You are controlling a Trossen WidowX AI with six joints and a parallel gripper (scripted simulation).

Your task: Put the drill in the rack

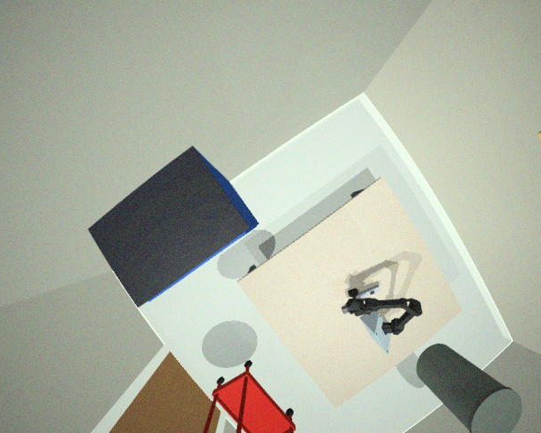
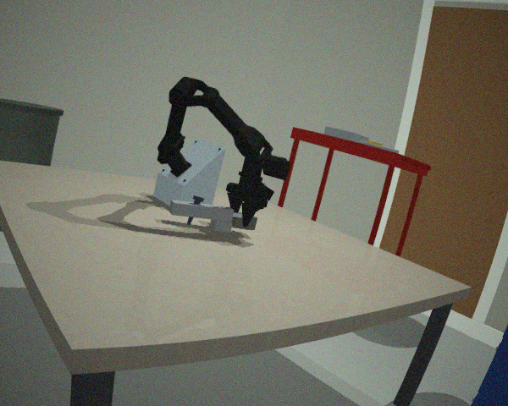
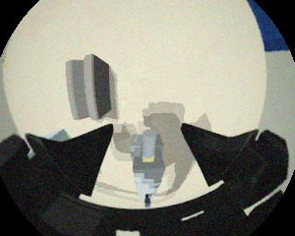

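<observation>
Right now the drill is 6 cm to the right of my gripper tip, 2 cm above it and 1 cm behind it. The rest, counted from my gripper tip: light grey block (12 cm to the right, 2 cm behind, 1 cm above); then dark key (14 cm to the right, 3 cm behind, 2 cm above); then grey slotted rack (7 cm behind, 6 cm to the left, 1 cm below).
</observation>
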